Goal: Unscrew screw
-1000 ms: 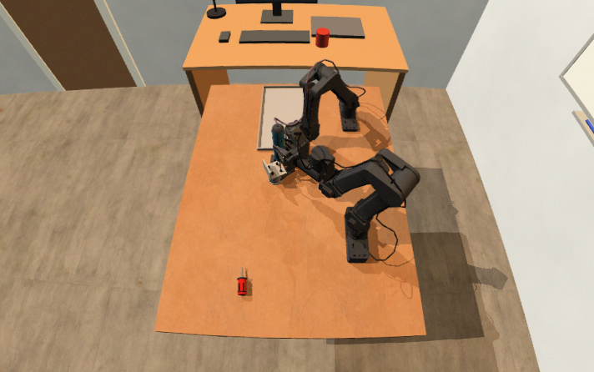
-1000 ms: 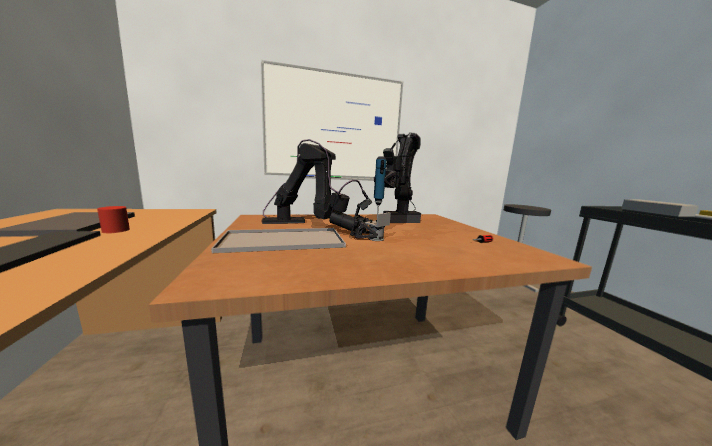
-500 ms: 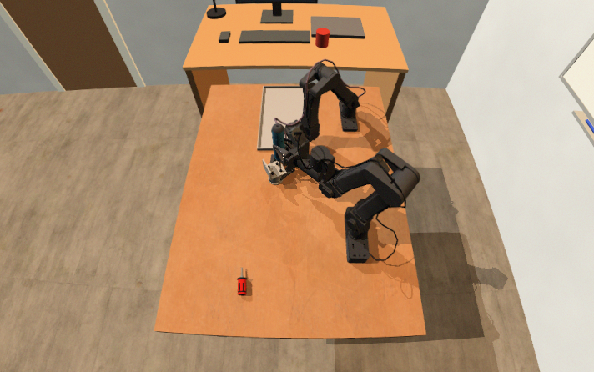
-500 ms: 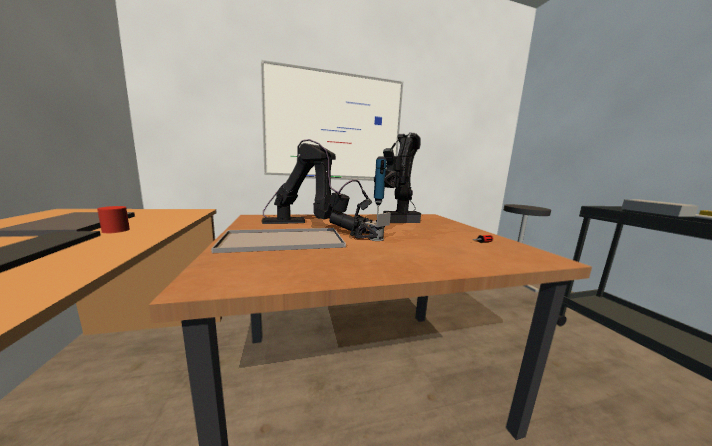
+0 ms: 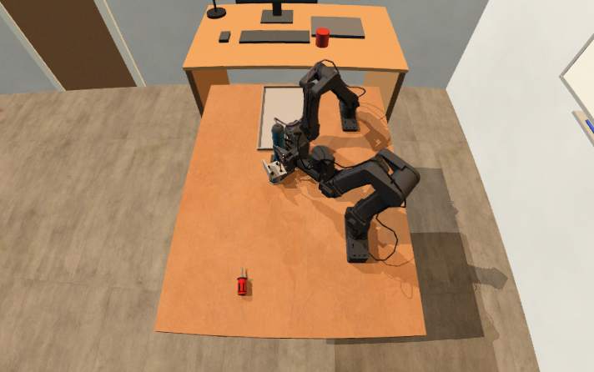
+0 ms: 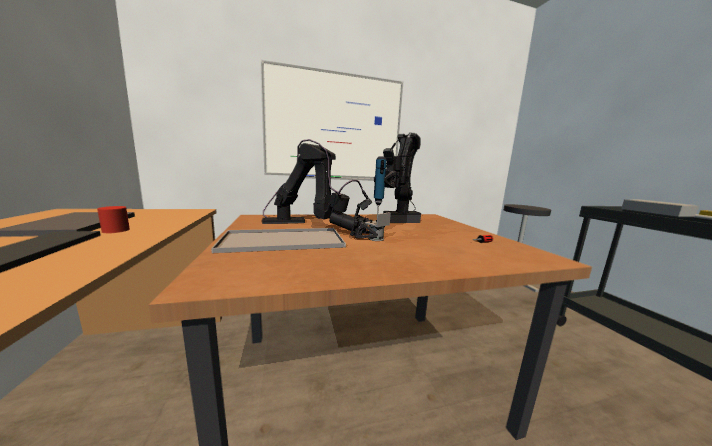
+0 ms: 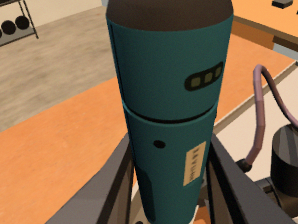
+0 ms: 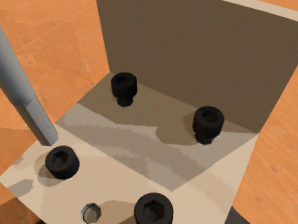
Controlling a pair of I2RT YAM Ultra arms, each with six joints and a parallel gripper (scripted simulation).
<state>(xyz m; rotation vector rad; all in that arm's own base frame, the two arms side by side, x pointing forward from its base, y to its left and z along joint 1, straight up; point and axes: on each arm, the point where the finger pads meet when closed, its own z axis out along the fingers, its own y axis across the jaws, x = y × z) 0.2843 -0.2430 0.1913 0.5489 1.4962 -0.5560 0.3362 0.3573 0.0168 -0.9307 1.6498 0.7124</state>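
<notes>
The l-shaped bracket is 50 mm above my right hand. From my right hand the other things lie so: small red screwdriver 80 mm ahead, 430 mm to the left, 10 mm below; grey bit 20 mm behind, 10 mm to the left, 80 mm above; grey tray 360 mm to the right, 20 mm below.
</notes>
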